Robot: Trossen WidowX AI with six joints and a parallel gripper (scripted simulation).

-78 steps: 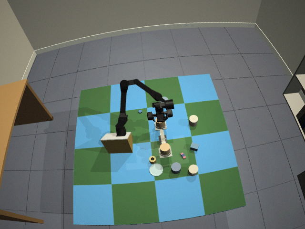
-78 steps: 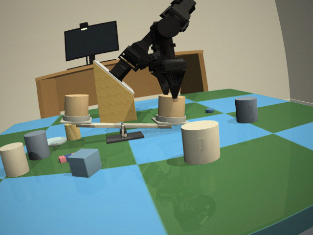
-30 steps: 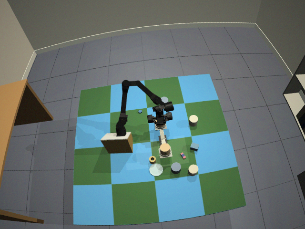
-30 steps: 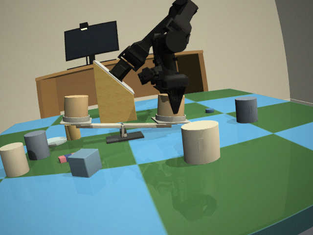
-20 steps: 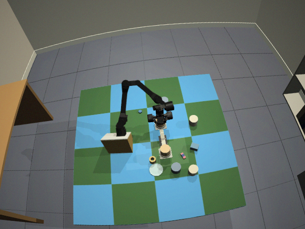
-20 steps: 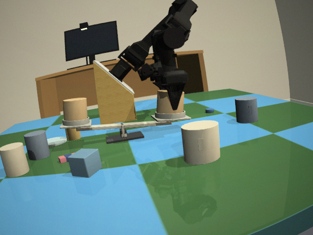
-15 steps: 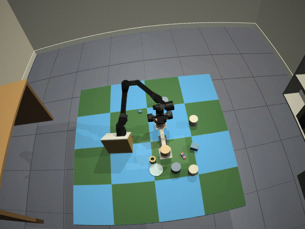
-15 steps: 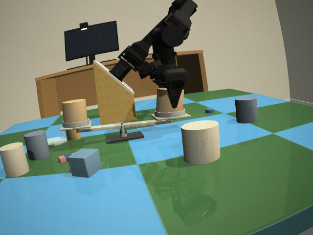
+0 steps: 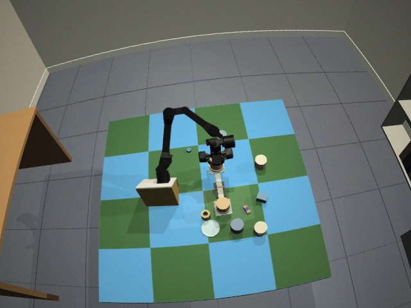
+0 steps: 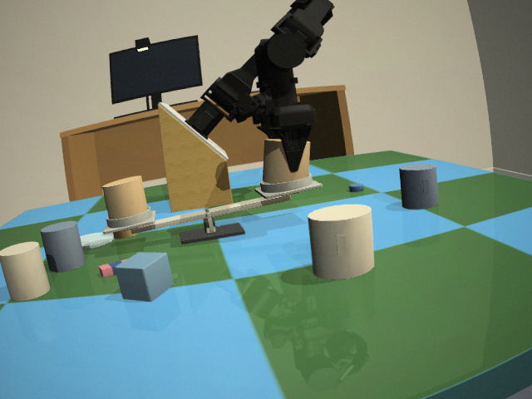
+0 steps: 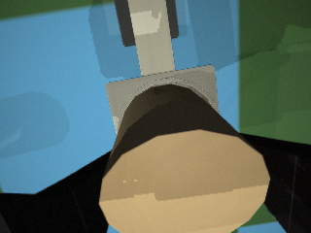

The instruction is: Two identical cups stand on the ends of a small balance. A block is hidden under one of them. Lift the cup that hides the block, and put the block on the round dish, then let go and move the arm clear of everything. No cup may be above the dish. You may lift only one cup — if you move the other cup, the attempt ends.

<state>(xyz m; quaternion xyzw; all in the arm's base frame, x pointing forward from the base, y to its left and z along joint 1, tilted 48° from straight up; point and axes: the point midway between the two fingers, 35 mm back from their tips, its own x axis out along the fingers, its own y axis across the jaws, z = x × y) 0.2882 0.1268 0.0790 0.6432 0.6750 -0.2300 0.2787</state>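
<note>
The blue disc is 17 cm behind my gripper tip, 16 cm to the left of it and 8 cm below it. The rest, counted from my gripper tip: grey block: 1 cm below; pink-and-blue piece: 15 cm ahead, 27 cm to the right, 8 cm below; blue-grey cube: 25 cm ahead, 21 cm to the right, 6 cm below.
</note>
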